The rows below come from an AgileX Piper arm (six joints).
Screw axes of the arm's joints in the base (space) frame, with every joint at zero. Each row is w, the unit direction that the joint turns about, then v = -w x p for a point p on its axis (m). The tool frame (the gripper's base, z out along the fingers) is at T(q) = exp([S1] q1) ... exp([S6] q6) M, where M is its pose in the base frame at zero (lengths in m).
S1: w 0 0 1 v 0 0 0
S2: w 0 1 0 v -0.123 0 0
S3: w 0 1 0 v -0.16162 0 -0.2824
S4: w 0.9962 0 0.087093 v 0 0.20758 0
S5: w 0 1 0 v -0.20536 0 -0.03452
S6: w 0.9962 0 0.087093 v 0 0.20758 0
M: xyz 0.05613 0 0.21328 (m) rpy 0 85 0 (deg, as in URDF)
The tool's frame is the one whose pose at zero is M.
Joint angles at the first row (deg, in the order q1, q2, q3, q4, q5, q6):
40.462 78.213 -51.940 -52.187 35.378 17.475
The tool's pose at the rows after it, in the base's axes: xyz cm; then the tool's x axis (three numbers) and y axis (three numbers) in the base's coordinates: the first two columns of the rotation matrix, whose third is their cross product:
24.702, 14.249, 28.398, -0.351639, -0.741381, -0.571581, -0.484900, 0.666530, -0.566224
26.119, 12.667, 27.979, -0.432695, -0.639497, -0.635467, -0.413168, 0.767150, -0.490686
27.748, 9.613, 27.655, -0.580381, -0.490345, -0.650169, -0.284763, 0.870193, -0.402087
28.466, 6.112, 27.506, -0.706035, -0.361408, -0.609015, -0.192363, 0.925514, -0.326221
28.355, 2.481, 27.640, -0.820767, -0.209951, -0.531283, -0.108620, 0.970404, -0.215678
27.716, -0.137, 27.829, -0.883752, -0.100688, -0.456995, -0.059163, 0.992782, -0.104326
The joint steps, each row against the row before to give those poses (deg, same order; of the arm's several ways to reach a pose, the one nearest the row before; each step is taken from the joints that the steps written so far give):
-2.600 -0.309 0.000 -1.908 -3.324 7.865
-4.898 1.025 -0.001 0.538 -2.740 5.279
-7.177 1.288 -1.496 6.684 1.633 0.092
-8.002 0.228 -1.554 12.545 3.127 -8.999
-9.064 -0.233 -2.150 15.994 6.112 -12.372
-7.609 -0.392 -1.422 12.440 6.055 -10.060

